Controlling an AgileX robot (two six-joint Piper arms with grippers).
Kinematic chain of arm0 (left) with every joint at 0, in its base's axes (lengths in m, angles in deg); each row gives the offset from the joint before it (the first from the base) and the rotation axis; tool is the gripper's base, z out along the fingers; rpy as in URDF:
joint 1: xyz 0 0 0.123 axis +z
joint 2: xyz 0 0 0 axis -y
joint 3: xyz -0.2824 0 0.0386 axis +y
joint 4: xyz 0.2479 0 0.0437 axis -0.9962 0 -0.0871
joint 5: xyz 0 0 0 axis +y
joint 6: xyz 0.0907 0 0.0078 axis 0.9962 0 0.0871
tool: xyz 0 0 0 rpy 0 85 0
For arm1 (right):
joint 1: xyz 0 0 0.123 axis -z
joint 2: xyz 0 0 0 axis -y
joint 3: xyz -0.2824 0 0.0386 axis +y
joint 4: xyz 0.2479 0 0.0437 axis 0.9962 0 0.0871
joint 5: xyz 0 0 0 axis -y
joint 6: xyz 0.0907 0 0.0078 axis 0.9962 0 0.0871
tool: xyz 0 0 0 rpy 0 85 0
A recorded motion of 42 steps. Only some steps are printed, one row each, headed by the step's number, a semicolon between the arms.
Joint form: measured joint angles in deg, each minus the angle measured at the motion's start. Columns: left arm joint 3, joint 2, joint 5, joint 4, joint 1, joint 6; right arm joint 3, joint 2, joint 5, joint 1, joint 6, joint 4.
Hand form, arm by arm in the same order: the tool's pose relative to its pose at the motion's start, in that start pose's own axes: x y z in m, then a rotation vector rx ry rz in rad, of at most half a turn. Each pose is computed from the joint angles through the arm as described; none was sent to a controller.
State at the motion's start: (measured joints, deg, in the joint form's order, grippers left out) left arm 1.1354 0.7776 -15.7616 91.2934 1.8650 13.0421; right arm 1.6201 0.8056 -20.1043 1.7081 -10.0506 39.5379
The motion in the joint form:
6: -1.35 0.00 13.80 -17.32 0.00 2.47; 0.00 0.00 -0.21 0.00 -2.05 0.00
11: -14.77 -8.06 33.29 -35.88 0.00 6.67; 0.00 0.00 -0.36 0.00 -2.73 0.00
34: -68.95 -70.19 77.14 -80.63 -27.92 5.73; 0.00 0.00 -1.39 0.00 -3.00 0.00
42: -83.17 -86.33 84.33 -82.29 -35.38 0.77; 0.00 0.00 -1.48 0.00 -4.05 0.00
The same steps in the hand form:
6: 0.0193 -0.0136 -0.0034 0.1261 0.2117 0.3386; 0.0003 0.0001 0.0000 -0.0007 0.0036 -0.0358
11: 0.0335 -0.0712 -0.0066 0.2517 0.4791 0.7483; 0.0006 0.0001 0.0000 -0.0012 0.0062 -0.0476
34: 0.1516 -0.1784 0.1123 0.1684 1.5558 1.6058; 0.0022 0.0004 0.0000 -0.0049 0.0238 -0.0524
42: 0.2235 -0.1815 0.1318 0.1093 1.7531 1.6190; 0.0023 0.0004 0.0000 -0.0054 0.0253 -0.0707

